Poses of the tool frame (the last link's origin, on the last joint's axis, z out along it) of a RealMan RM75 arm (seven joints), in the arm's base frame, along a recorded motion.
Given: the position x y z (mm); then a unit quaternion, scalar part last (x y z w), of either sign.
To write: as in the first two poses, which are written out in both.
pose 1, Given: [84.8, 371.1, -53.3, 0.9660, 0.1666, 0.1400, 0.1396]
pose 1, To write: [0.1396, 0.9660, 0.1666, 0.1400, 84.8, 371.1, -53.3]
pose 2, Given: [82.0, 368.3, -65.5, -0.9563, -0.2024, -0.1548, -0.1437]
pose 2, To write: [0.1437, 0.9563, 0.2024, 0.1548, 82.0, 368.3, -65.5]
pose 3, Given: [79.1, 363.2, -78.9, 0.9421, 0.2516, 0.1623, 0.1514]
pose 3, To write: [0.1514, 0.9421, 0.2516, 0.1623, 79.1, 363.2, -78.9]
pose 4, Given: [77.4, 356.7, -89.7, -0.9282, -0.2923, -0.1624, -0.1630]
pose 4, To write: [0.1630, 0.9282, 0.2923, 0.1624, 77.4, 356.7, -89.7]
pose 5, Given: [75.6, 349.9, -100.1, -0.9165, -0.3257, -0.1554, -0.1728]
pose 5, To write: [0.1728, 0.9165, 0.3257, 0.1554, 75.6, 349.9, -100.1]
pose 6, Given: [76.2, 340.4, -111.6, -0.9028, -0.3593, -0.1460, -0.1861]
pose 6, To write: [0.1861, 0.9028, 0.3593, 0.1460, 76.2, 340.4, -111.6]
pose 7, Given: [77.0, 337.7, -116.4, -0.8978, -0.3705, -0.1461, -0.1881]
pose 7, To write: [0.1881, 0.8978, 0.3705, 0.1461, 77.0, 337.7, -116.4]
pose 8, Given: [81.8, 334.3, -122.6, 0.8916, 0.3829, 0.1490, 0.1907]
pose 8, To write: [0.1907, 0.8916, 0.3829, 0.1490, 81.8, 334.3, -122.6]
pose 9, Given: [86.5, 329.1, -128.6, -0.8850, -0.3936, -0.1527, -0.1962]
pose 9, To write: [0.1962, 0.8850, 0.3936, 0.1527, 86.5, 329.1, -128.6]
